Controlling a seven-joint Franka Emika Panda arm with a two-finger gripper.
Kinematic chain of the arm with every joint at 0, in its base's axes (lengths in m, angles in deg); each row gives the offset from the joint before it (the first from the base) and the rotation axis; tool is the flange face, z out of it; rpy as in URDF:
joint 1: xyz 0 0 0.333 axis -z
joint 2: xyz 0 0 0 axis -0.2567 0.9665 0
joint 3: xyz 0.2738 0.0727 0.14 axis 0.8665 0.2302 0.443
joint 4: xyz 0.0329 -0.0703 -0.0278 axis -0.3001 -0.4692 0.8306
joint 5: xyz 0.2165 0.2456 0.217 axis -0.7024 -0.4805 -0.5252
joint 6: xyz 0 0 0 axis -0.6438 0.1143 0.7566
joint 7: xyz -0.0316 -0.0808 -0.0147 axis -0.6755 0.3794 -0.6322
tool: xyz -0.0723 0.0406 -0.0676 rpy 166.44 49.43 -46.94
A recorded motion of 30 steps. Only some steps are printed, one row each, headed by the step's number.
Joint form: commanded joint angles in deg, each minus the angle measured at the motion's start. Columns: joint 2, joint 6, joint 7, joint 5, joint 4, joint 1, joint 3.
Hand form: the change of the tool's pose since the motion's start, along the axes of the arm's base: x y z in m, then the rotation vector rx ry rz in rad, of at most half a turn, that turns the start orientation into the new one. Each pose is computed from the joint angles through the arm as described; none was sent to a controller.
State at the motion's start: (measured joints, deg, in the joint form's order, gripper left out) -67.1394 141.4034 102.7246 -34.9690 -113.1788 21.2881 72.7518
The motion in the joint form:
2: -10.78 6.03 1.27 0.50 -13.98 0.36 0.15
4: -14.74 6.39 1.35 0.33 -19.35 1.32 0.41
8: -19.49 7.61 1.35 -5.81 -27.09 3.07 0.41
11: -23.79 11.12 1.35 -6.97 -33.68 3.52 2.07
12: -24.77 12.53 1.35 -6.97 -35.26 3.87 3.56
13: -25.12 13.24 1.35 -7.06 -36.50 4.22 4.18
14: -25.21 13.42 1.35 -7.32 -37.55 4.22 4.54
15: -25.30 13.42 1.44 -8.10 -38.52 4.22 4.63
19: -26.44 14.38 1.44 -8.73 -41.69 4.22 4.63
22: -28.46 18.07 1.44 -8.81 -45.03 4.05 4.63
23: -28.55 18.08 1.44 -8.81 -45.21 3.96 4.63
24: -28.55 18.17 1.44 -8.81 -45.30 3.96 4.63
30: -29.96 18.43 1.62 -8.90 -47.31 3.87 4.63
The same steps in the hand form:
2: -0.0522 0.0028 -0.0114 -0.0262 -0.0496 -0.0177
4: -0.0758 -0.0010 -0.0234 -0.0302 -0.0308 -0.0331
8: -0.1046 -0.0027 -0.0501 0.0695 -0.0041 -0.0826
11: -0.1250 0.0103 -0.0692 0.0690 -0.0238 -0.0714
12: -0.1283 0.0195 -0.0742 0.0547 -0.0355 -0.0549
13: -0.1305 0.0216 -0.0814 0.0503 -0.0316 -0.0530
14: -0.1326 0.0242 -0.0895 0.0518 -0.0176 -0.0503
15: -0.1350 0.0256 -0.0970 0.0641 -0.0028 -0.0558
19: -0.1444 0.0252 -0.1142 0.0717 0.0153 -0.0636
22: -0.1518 0.0252 -0.1230 0.0663 -0.0259 -0.0633
23: -0.1525 0.0258 -0.1238 0.0661 -0.0244 -0.0620
24: -0.1526 0.0257 -0.1245 0.0660 -0.0245 -0.0621
30: -0.1614 0.0258 -0.1316 0.0639 -0.0187 -0.0674

